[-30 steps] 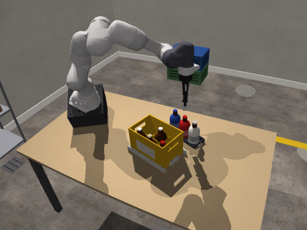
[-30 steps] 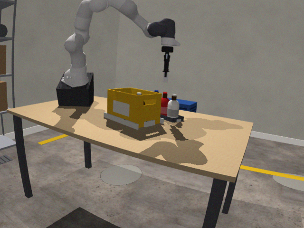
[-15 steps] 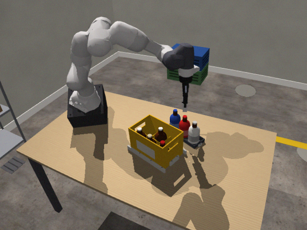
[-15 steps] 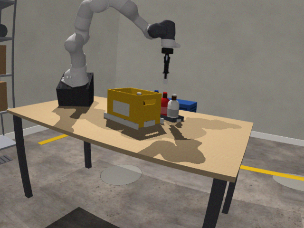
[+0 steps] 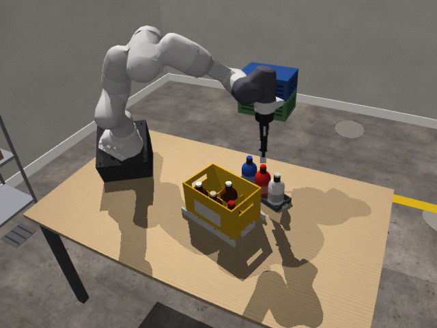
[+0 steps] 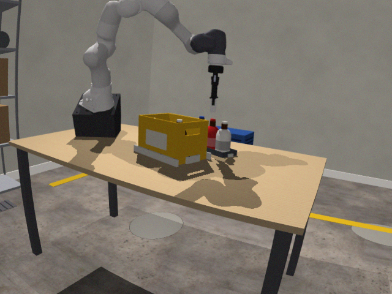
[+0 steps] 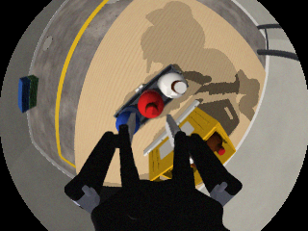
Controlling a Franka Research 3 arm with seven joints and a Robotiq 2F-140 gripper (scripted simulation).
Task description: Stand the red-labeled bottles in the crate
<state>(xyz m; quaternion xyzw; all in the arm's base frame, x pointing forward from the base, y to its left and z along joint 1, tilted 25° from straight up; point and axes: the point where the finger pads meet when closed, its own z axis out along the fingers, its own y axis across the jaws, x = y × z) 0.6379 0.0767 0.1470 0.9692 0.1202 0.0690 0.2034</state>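
My gripper is now 140 mm above the red-labeled bottle. From my hand the other things lie so: blue-labeled bottle 140 mm below, 70 mm behind, 50 mm to the left; then white-labeled bottle 140 mm below, 70 mm ahead, 50 mm to the right; then yellow crate 190 mm to the right, 140 mm below, 140 mm behind.
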